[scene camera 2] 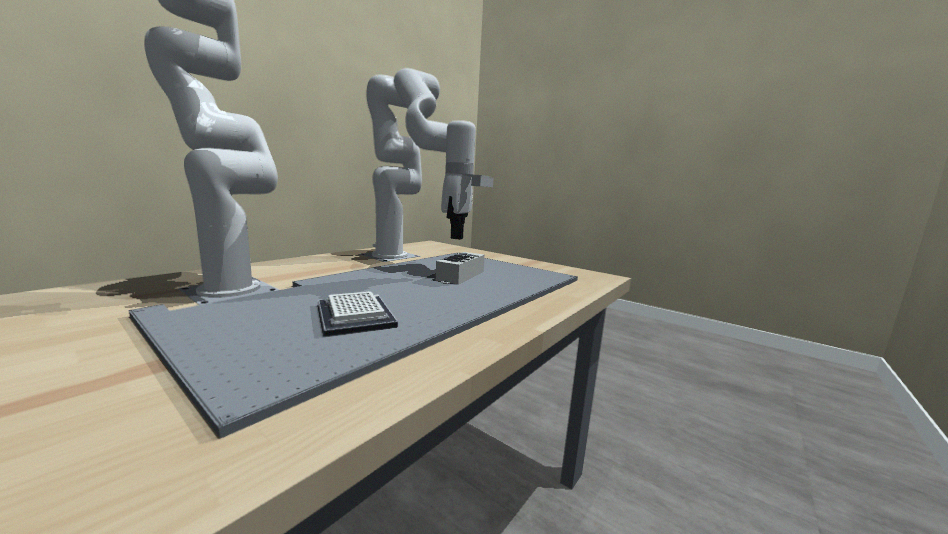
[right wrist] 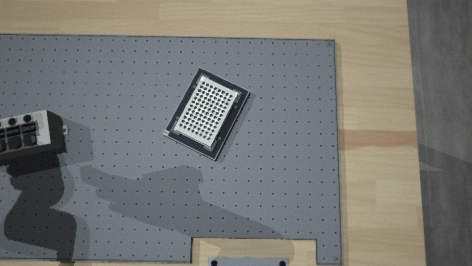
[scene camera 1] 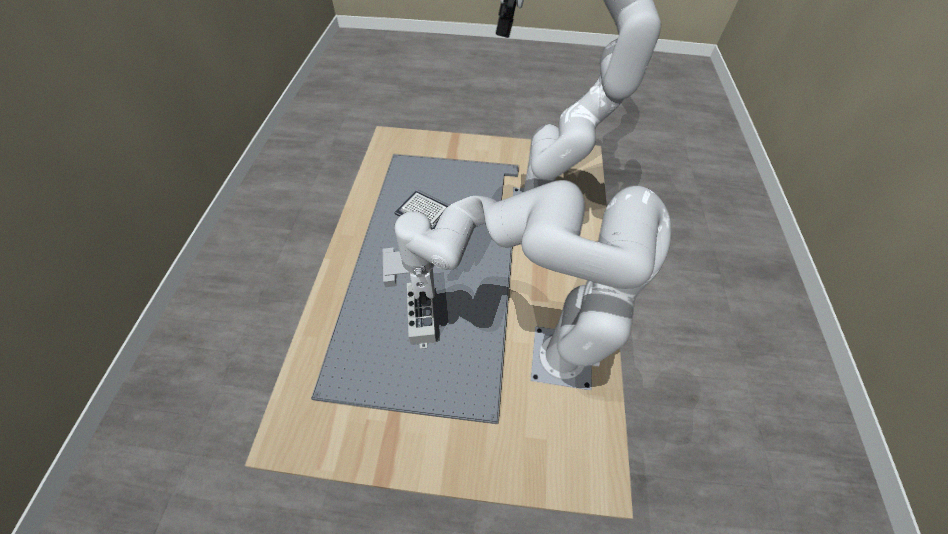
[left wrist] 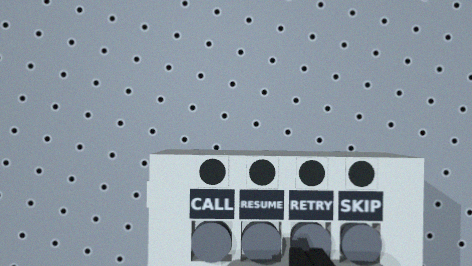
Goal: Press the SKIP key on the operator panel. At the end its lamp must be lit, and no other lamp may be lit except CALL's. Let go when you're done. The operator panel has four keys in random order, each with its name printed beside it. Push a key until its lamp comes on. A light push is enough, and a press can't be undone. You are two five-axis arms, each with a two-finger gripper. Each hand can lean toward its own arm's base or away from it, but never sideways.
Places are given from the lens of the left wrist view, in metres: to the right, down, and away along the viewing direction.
operator panel [left wrist: 186, 187]: -0.03, 0.03, 0.20
